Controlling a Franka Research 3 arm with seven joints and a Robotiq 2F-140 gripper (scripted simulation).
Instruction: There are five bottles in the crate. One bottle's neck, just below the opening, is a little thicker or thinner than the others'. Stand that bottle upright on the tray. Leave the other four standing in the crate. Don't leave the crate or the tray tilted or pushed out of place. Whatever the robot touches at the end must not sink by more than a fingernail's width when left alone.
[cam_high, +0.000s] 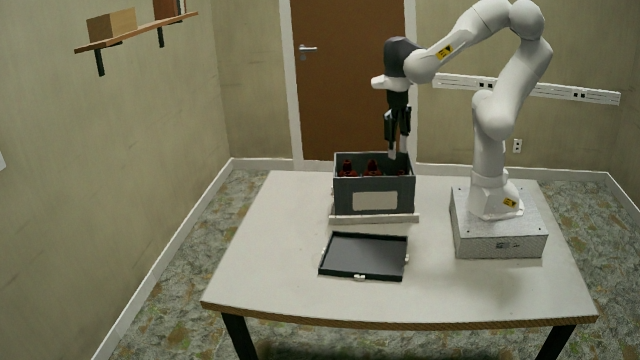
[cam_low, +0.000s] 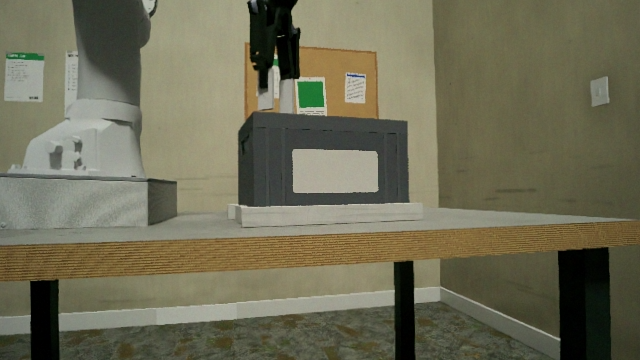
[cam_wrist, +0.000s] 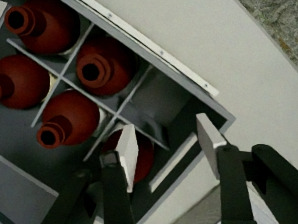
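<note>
My gripper is now 130 mm above the dark grey crate, 80 mm short of it and 60 mm to the right of it. The rest, counted from my hand: dark tray: 340 mm to the left, 200 mm below, 70 mm ahead.
</note>
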